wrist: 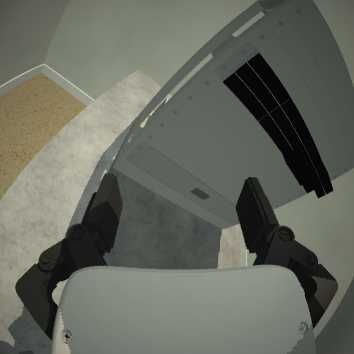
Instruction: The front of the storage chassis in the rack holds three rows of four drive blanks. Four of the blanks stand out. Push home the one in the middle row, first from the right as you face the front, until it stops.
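Frame: origin at the arm's base, x right, y back, z down, level; centimetres.
Where they show: gripper, fingertip midpoint: [180, 190].
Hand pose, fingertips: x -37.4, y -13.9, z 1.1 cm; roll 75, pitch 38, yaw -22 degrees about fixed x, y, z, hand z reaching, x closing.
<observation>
Things, the pixels of their top centre, and the offset from my fingertips. "pt": a spot on its surface instead. Level surfaces: height alone.
- rack's lower panel at its top centre: [210, 186] dx +19.1, dy -31.9, dz +19.6 cm
- small dark rectangle at a spot on its surface: [200, 193] pt dx +19.3, dy -31.3, dz +23.8 cm
- mottled pale surface at its surface level: dz +35.1 cm
The storage chassis [296, 132] shows as a black, curved-looking band across the grey rack [200, 140], at the upper right. Thin pale lines divide its dark front. Its lower right end has a stepped outline, with dark parts jutting unevenly. The single blanks are too dark to tell apart, and I cannot tell which is the middle-row one first from the right. My gripper [180, 190] is open and empty. Its fingers stand wide apart in the lower half of the view, apart from the chassis, with the right finger nearer to it.
The rack's lower panel [172, 172] has a small dark rectangle [200, 193]. Rack rails with openings run along its upper left edge. A mottled pale surface [60, 165] lies at the left, with a dark shadowed area [160, 220] below the rack. Speckled tan floor [30, 125] and walls [115, 40] lie beyond.
</observation>
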